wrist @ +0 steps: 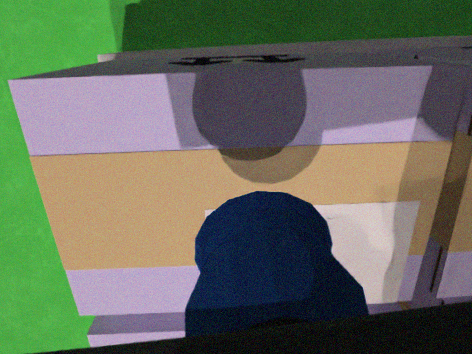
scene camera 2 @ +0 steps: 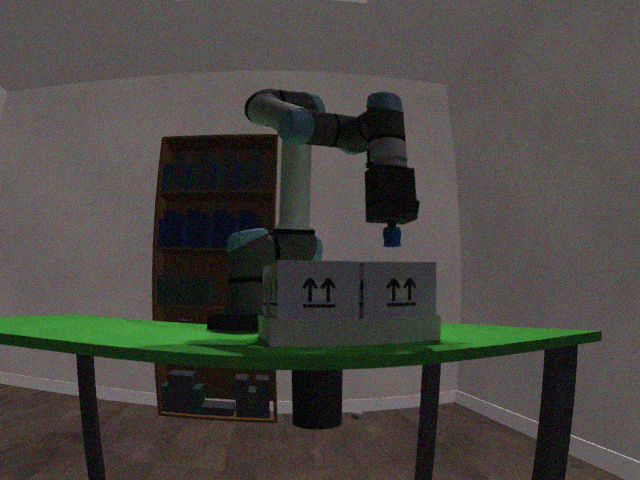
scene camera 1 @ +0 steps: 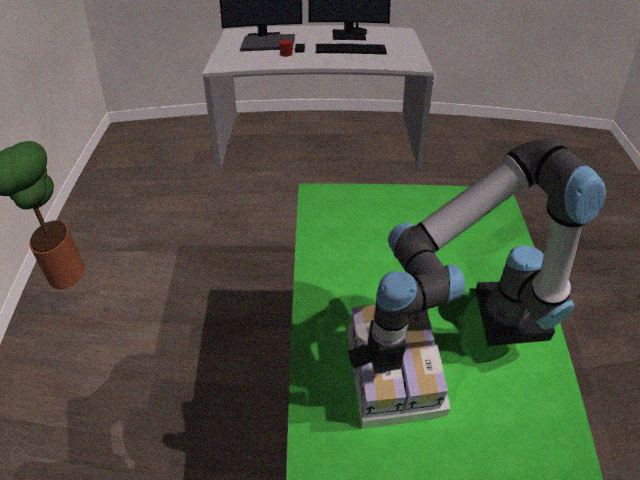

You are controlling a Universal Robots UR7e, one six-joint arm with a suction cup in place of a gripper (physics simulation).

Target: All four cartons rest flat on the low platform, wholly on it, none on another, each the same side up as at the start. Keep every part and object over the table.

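Seen in the pictures: hand, its tool point: (wrist: 263, 253) (scene camera 2: 392, 245); arm's base, origin of its link: (scene camera 2: 251, 314) (scene camera 1: 508, 307).
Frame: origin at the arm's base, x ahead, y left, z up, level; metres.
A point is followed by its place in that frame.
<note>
My suction cup (scene camera 1: 383, 368) {y 0.235, x 0.465, z 0.139 m} (scene camera 2: 392, 242) (wrist: 262, 225) is off and bare, a short gap above the front-left carton. That carton (scene camera 1: 383, 395) {y 0.298, x 0.466, z 0.105 m} (scene camera 2: 400, 289) {y 0.235, x 0.508, z 0.055 m} (wrist: 125, 210) {y 0.281, x 0.461, z 0.105 m} sits flat on the low platform (scene camera 1: 405, 417) {y 0.318, x 0.397, z -0.006 m} (scene camera 2: 356, 331) {y 0.150, x 0.513, z -0.019 m}, arrows upright. The front-right carton (scene camera 1: 426, 379) {y 0.267, x 0.350, z 0.105 m} stands close beside it, also on the platform. The back-left carton (scene camera 1: 361, 330) {y 0.093, x 0.494, z 0.106 m} (scene camera 2: 318, 289) {y 0.084, x 0.508, z 0.056 m} stands behind, a narrow gap away, arrows upright. The back-right carton (scene camera 1: 419, 338) {y 0.138, x 0.345, z 0.105 m} shows partly behind the arm in scene camera 1. No carton is seen lying on another. The arm hides parts of both back cartons.
The green table top (scene camera 1: 496, 428) {y 0.386, x 0.137, z -0.044 m} (scene camera 2: 103, 330) {y -0.348, x 0.369, z -0.044 m} surrounds the platform. The robot's base (scene camera 1: 516, 330) {y 0.094, x 0.003, z 0.006 m} stands to the right of the cartons in scene camera 1. A white desk, a potted plant and a bookshelf stand away from the table.
</note>
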